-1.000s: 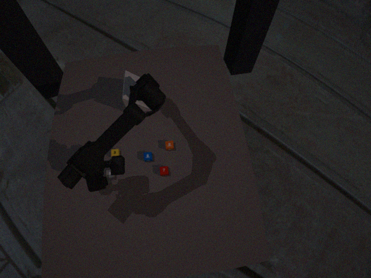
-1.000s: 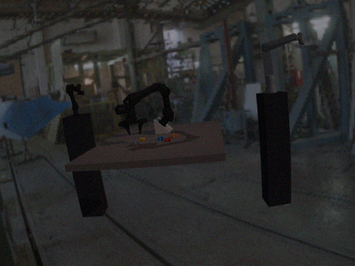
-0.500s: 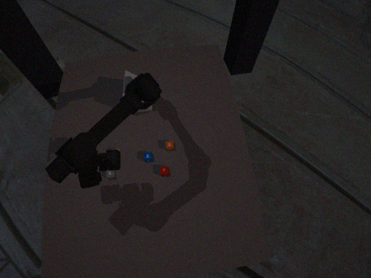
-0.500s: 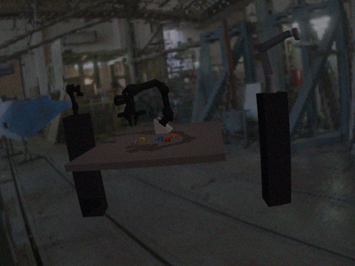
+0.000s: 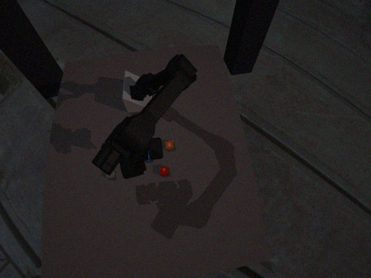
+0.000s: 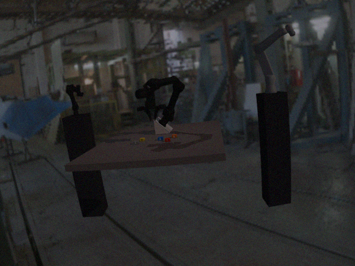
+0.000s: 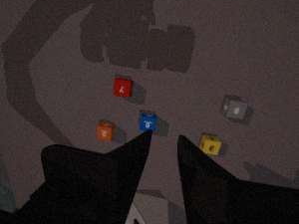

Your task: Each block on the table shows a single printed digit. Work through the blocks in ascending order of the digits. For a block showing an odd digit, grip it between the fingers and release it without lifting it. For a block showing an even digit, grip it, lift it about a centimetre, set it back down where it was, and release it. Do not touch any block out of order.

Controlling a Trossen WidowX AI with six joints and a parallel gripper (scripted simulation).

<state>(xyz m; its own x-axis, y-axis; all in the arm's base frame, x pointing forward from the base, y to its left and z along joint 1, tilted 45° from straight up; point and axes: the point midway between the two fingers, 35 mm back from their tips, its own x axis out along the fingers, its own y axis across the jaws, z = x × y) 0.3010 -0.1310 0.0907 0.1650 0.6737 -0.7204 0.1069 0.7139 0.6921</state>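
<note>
My gripper tip is now 80 mm past the orange block, 120 mm to the right of it and 130 mm above it. The rest, counted from my gripper tip: red block: 20 mm ahead, 80 mm to the left, 130 mm below; blue block: 50 mm behind, 30 mm to the left, 130 mm below; grey block: 10 mm behind, 140 mm to the right, 130 mm below.
</note>
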